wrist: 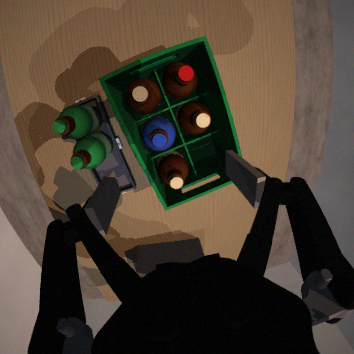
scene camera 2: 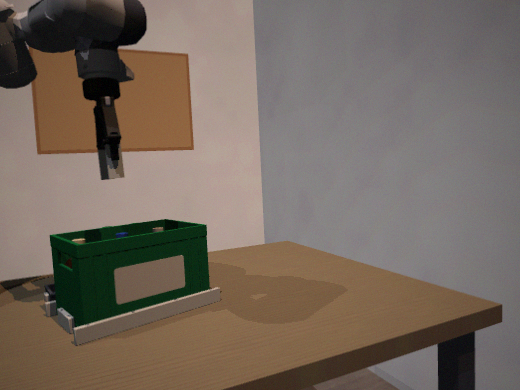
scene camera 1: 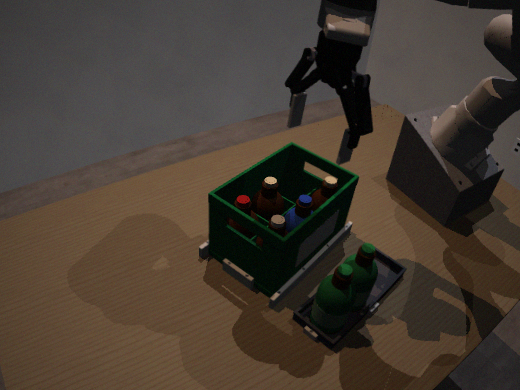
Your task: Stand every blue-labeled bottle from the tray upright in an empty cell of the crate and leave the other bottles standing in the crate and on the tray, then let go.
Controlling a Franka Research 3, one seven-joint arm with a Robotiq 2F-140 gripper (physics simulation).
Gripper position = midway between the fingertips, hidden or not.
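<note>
You can see the gripper [scene camera 1: 317, 142] [wrist: 171, 171] [scene camera 2: 112, 178]. As for the things, there's a white-capped brown bottle [wrist: 142, 95], a red-capped brown bottle [wrist: 179, 78] and a blue-labeled bottle [wrist: 158, 133].
</note>
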